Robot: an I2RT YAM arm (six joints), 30 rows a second.
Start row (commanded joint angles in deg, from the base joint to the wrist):
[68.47, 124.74, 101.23, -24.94, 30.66, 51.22]
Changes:
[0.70, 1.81, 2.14, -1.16, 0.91, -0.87]
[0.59, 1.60, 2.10, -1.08, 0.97, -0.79]
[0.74, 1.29, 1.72, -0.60, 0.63, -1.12]
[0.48, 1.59, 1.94, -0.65, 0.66, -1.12]
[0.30, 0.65, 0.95, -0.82, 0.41, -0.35]
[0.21, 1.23, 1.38, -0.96, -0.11, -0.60]
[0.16, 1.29, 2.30, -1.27, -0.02, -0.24]
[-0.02, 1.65, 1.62, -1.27, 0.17, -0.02]
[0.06, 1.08, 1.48, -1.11, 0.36, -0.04]
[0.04, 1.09, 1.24, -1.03, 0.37, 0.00]
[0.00, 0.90, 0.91, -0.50, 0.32, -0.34]
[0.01, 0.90, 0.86, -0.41, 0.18, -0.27]
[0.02, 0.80, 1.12, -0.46, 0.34, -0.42]
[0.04, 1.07, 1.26, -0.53, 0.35, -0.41]
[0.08, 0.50, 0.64, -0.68, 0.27, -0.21]
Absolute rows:
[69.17, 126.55, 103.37, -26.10, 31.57, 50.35]
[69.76, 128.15, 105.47, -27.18, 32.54, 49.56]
[70.50, 129.44, 107.19, -27.78, 33.17, 48.44]
[70.98, 131.03, 109.13, -28.43, 33.83, 47.32]
[71.28, 131.68, 110.08, -29.25, 34.24, 46.97]
[71.49, 132.91, 111.46, -30.21, 34.13, 46.37]
[71.65, 134.20, 113.76, -31.48, 34.11, 46.13]
[71.63, 135.85, 115.38, -32.75, 34.28, 46.11]
[71.69, 136.93, 116.86, -33.86, 34.64, 46.07]
[71.73, 138.02, 118.10, -34.89, 35.01, 46.07]
[71.73, 138.92, 119.01, -35.39, 35.33, 45.73]
[71.74, 139.82, 119.87, -35.80, 35.51, 45.46]
[71.76, 140.62, 120.99, -36.26, 35.85, 45.04]
[71.80, 141.69, 122.25, -36.79, 36.20, 44.63]
[71.88, 142.19, 122.89, -37.47, 36.47, 44.42]

